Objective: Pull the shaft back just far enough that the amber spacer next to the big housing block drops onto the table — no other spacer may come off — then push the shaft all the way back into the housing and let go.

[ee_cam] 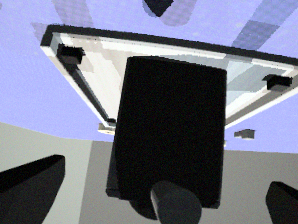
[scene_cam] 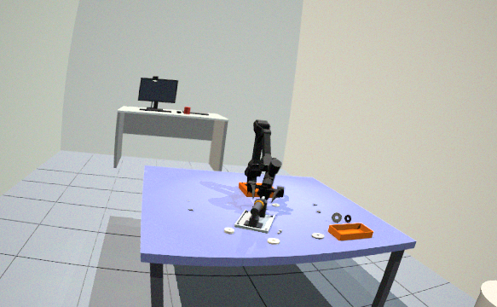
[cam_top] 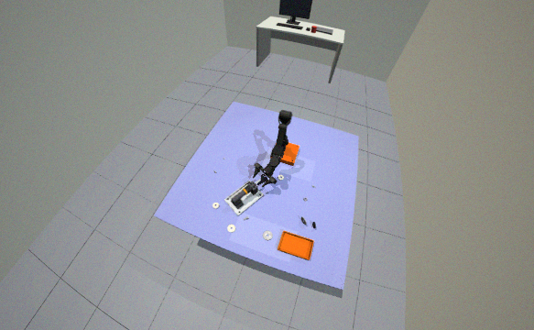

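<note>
My gripper tip is 50 mm short of the thin grey shaft, 40 mm to the left of it and 10 mm below it. Round my gripper tip: orange tray: 360 mm ahead, 310 mm to the left, 60 mm below.
</note>
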